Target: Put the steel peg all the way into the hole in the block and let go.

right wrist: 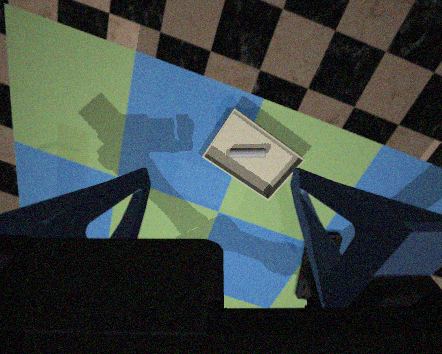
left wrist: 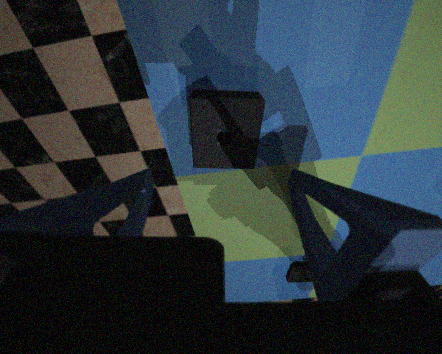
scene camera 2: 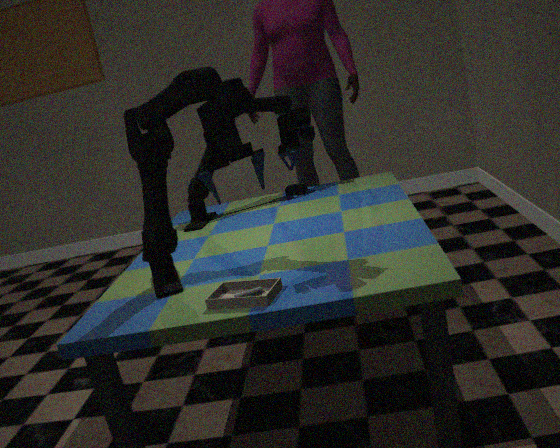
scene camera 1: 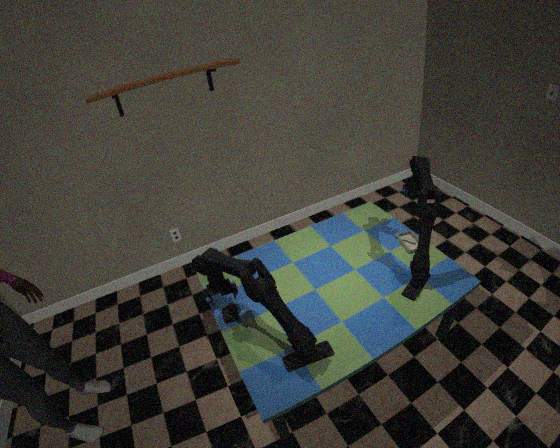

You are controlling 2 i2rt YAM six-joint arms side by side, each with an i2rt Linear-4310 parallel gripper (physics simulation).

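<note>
The steel peg lies flat inside the shallow beige tray. The dark, square block stands near the table's edge. Shadow crosses its top in the left wrist view, and the hole cannot be told apart from it. My left gripper is open and empty, above the table near the block. My right gripper is open and empty, high above the table; the tray lies beyond its fingertips in the right wrist view, towards the right finger.
The table has blue and green squares; arm shadows fall across it. Its edge runs close beside the block and the tray. A person in a pink top stands behind the table in scene camera 2. A wooden rail is on the wall.
</note>
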